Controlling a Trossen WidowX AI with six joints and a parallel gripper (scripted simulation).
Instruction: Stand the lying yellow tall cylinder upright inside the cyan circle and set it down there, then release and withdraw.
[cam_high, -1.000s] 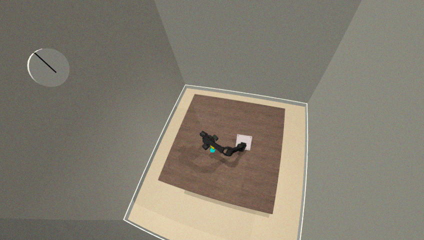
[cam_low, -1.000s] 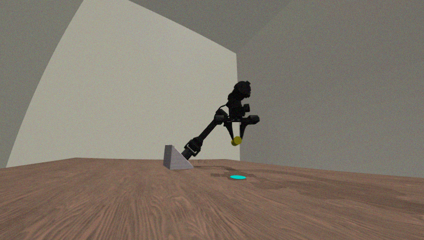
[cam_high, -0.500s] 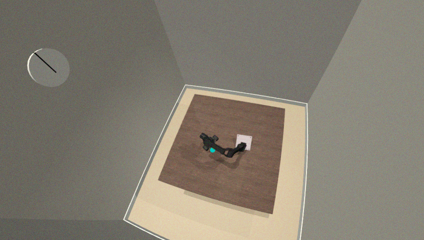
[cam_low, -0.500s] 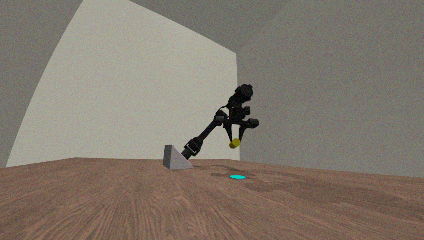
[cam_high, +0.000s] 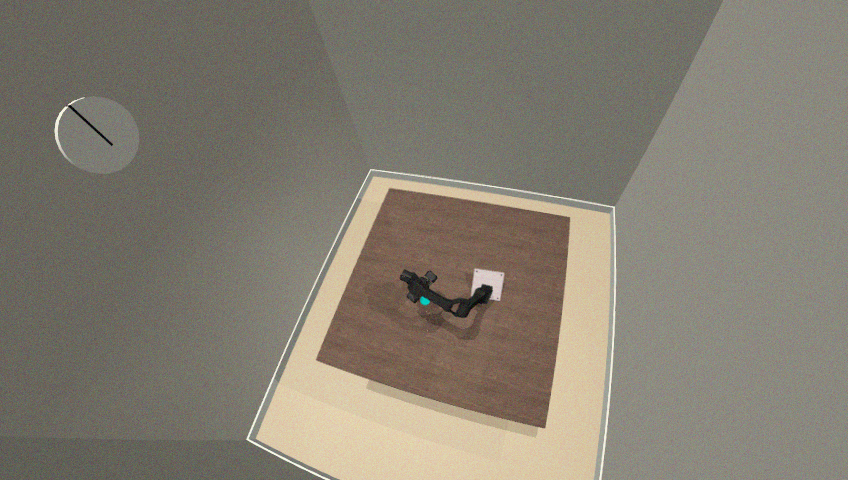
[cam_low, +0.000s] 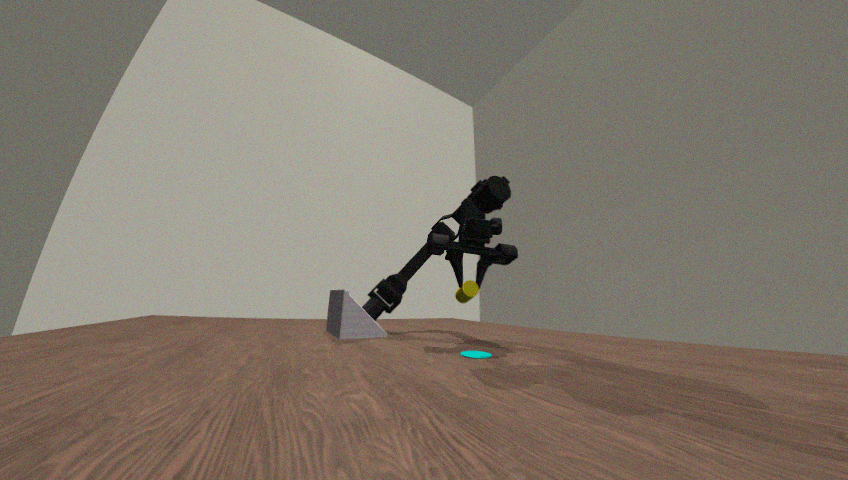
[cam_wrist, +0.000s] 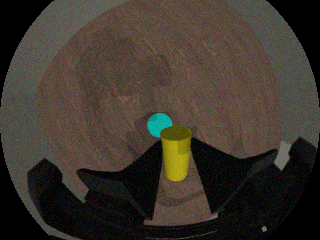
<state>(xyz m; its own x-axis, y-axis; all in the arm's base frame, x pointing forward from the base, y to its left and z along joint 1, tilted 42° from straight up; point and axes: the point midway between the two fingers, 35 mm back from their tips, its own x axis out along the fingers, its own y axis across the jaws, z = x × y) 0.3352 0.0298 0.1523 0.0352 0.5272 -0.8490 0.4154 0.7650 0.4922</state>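
Now: gripper tip 10 mm to the right of the cyan circle and 130 mm above it. Round my gripper tip: yellow cylinder: 20 mm behind, 10 mm to the left, 10 mm below.
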